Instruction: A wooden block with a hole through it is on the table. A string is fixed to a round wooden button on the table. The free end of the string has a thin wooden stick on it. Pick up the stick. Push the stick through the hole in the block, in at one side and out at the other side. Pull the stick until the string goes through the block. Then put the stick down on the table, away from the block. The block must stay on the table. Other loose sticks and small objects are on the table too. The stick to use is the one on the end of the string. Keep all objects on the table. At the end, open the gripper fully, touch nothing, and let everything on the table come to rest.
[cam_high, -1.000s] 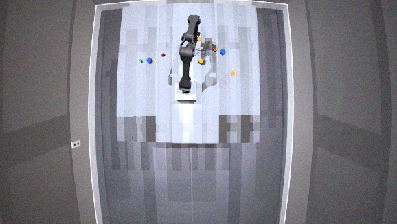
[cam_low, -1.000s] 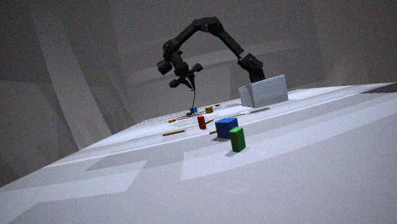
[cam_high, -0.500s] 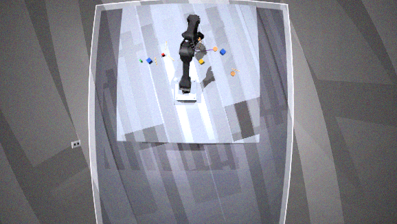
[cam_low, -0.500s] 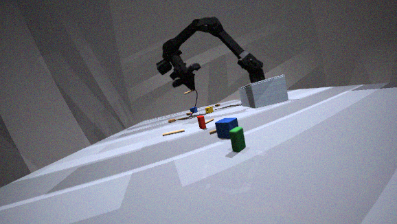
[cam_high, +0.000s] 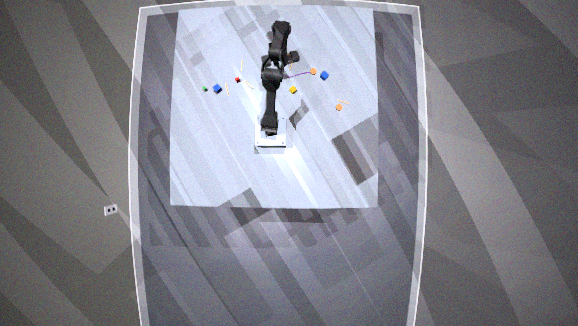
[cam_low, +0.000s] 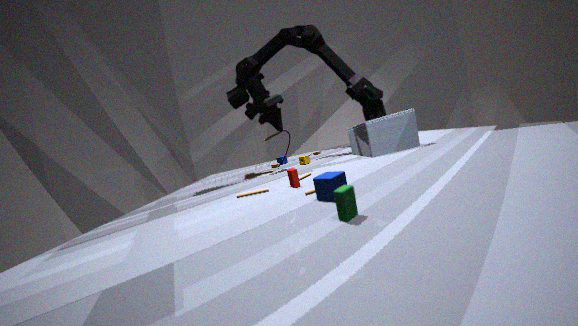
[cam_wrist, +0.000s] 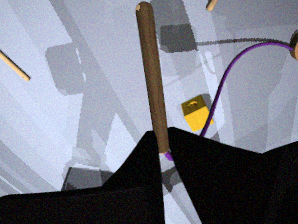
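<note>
My gripper tip is 2 cm short of the thin wooden stick. From my gripper tip the other things lie so: yellow wooden block (12 cm below, 8 cm behind, 6 cm to the right); then round orange button (20 cm to the right, 13 cm below, 2 cm ahead); then red block (26 cm to the left, 12 cm below, 5 cm ahead).
</note>
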